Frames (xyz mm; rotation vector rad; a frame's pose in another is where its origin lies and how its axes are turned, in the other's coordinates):
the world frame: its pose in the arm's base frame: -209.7 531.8 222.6 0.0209 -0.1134 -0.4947
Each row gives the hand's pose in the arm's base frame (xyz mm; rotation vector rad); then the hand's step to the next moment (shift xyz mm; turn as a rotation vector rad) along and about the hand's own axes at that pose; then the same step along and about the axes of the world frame.
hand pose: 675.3 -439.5 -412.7 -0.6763 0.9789 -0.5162
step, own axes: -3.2 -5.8 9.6 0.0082 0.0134 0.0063
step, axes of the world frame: 6.2 4.2 8.9 0.0055 0.0093 -0.0130
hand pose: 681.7 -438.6 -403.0 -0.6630 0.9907 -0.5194
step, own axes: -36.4 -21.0 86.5 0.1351 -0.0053 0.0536
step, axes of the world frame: 41.9 59.6 62.8 0.1272 -0.0214 -0.0672
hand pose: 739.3 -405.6 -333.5 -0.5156 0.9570 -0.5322
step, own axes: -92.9 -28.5 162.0 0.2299 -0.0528 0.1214
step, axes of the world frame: 63.9 107.1 141.9 0.2493 -0.0508 -0.0752
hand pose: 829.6 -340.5 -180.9 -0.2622 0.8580 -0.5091
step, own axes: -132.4 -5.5 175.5 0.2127 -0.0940 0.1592
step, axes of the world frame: 42.5 98.9 191.8 0.2726 -0.0674 -0.0241
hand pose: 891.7 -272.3 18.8 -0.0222 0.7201 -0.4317
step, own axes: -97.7 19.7 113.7 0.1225 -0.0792 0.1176
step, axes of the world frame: 8.5 50.7 142.2 0.1782 -0.0573 0.0087
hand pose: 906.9 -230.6 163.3 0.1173 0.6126 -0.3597
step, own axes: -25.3 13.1 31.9 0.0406 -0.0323 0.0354
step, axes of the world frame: 0.6 14.6 40.2 0.0575 -0.0254 0.0004
